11 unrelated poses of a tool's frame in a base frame.
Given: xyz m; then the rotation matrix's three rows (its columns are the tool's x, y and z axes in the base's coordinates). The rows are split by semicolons.
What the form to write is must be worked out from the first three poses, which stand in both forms.
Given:
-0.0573, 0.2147, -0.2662; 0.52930, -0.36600, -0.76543; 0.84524, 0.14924, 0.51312; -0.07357, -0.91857, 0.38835
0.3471, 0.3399, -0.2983; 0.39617, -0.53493, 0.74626; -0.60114, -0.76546, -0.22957; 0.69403, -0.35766, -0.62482
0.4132, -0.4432, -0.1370; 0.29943, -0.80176, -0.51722; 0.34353, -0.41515, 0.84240; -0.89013, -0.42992, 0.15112
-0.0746, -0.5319, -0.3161; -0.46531, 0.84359, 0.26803; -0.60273, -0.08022, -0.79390; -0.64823, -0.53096, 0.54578
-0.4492, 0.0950, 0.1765; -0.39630, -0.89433, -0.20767; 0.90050, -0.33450, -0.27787; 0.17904, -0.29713, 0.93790
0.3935, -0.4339, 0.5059; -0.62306, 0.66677, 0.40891; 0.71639, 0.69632, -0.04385; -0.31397, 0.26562, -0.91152
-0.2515, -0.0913, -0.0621; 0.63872, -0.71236, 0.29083; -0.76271, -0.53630, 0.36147; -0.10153, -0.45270, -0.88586
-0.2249, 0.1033, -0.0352; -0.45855, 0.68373, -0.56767; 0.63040, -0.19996, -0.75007; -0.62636, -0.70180, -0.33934
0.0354, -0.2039, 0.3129; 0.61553, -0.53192, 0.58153; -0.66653, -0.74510, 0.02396; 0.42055, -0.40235, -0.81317
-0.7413, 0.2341, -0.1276; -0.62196, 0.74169, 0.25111; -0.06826, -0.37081, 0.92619; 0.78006, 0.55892, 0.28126
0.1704, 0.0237, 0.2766; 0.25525, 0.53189, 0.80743; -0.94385, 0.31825, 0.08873; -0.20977, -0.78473, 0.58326
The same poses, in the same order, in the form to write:
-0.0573, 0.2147, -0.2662, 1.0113, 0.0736, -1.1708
0.3471, 0.3399, -0.2983, -0.9881, -0.7671, -2.6217
0.4132, -0.4432, -0.1370, 0.8539, 1.0976, -1.2328
-0.0746, -0.5319, -0.3161, -2.2282, 0.7053, -0.7716
-0.4492, 0.0950, 0.1765, 1.9854, -0.1800, -0.3068
0.3935, -0.4339, 0.5059, 2.2866, 0.3194, 2.8580
-0.2515, -0.0913, -0.0621, -0.8736, 0.1017, -2.6692
-0.2249, 0.1033, -0.0352, 2.1997, 0.6769, -2.0212
0.0354, -0.2039, 0.3129, -0.8252, -0.4341, -2.6821
-0.7413, 0.2341, -0.1276, -3.0323, -0.8948, 1.1046
0.1704, 0.0237, 0.2766, -1.3067, 0.2113, -0.9316

